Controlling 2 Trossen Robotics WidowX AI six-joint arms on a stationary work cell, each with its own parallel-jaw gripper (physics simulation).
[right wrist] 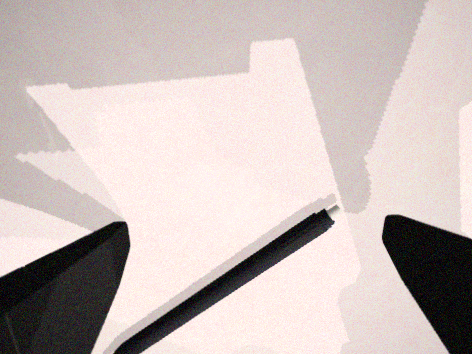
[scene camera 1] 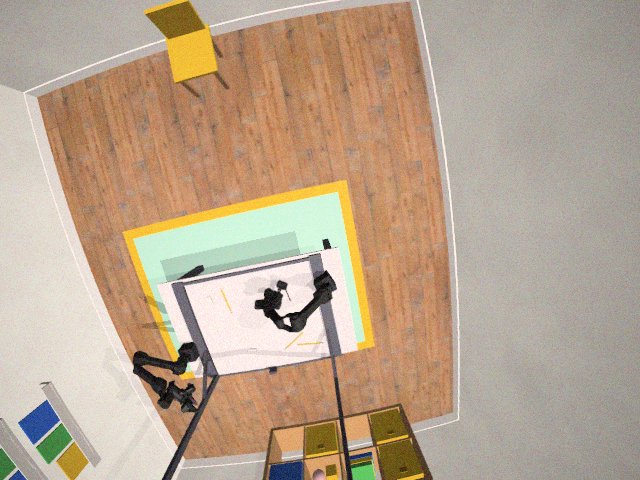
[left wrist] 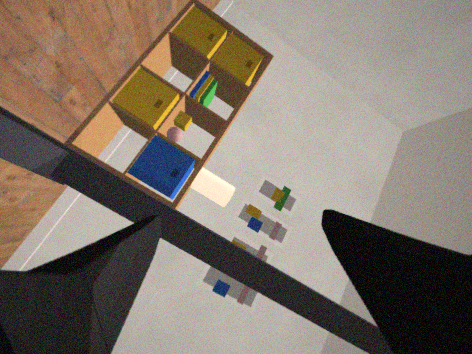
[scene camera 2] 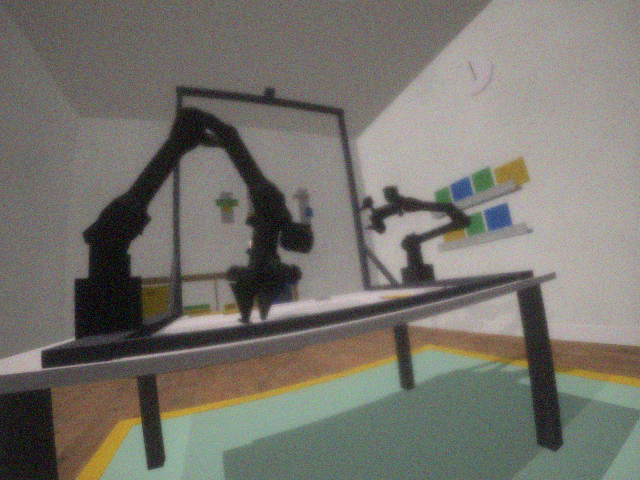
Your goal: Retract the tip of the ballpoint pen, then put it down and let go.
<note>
My left gripper (left wrist: 242, 220) is open, with nothing in its grasp. Also in view: my right gripper (scene camera 2: 255, 321) and a ballpoint pen (right wrist: 315, 225).
My right gripper shows as well in the right wrist view (right wrist: 257, 230). The left wrist view does not show the ballpoint pen: it is out of frame.
</note>
